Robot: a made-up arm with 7 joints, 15 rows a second.
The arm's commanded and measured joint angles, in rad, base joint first. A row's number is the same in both.
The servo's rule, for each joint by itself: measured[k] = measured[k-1] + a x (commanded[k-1-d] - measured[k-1]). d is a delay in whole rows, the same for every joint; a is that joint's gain. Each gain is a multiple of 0.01, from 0.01 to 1. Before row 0 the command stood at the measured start. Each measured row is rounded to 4 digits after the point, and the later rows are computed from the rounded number. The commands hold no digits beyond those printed.
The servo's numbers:
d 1
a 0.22 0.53 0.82 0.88 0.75 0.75 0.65
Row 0, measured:
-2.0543, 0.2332, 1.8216, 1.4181, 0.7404, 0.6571, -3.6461
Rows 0 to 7, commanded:
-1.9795, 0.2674, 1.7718, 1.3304, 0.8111, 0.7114, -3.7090
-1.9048, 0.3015, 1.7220, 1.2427, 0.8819, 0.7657, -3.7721
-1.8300, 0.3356, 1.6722, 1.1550, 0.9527, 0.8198, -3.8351
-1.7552, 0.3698, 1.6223, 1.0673, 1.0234, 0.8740, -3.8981
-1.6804, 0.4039, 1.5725, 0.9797, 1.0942, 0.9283, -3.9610
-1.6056, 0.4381, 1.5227, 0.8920, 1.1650, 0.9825, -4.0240
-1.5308, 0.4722, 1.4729, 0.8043, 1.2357, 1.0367, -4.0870
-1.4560, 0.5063, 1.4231, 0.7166, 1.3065, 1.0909, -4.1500
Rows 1 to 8, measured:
-2.0543, 0.2332, 1.8216, 1.4181, 0.7404, 0.6571, -3.6461
-2.0378, 0.2513, 1.7808, 1.3409, 0.7934, 0.6978, -3.6870
-2.0085, 0.2779, 1.7326, 1.2545, 0.8598, 0.7487, -3.7423
-1.9692, 0.3085, 1.6831, 1.1669, 0.9295, 0.8020, -3.8026
-1.9221, 0.3410, 1.6332, 1.0793, 0.9999, 0.8560, -3.8647
-1.8689, 0.3743, 1.5834, 0.9917, 1.0706, 0.9102, -3.9273
-1.8110, 0.4081, 1.5336, 0.9040, 1.1414, 0.9644, -3.9902
-1.7494, 0.4421, 1.4838, 0.8163, 1.2121, 1.0186, -4.0531

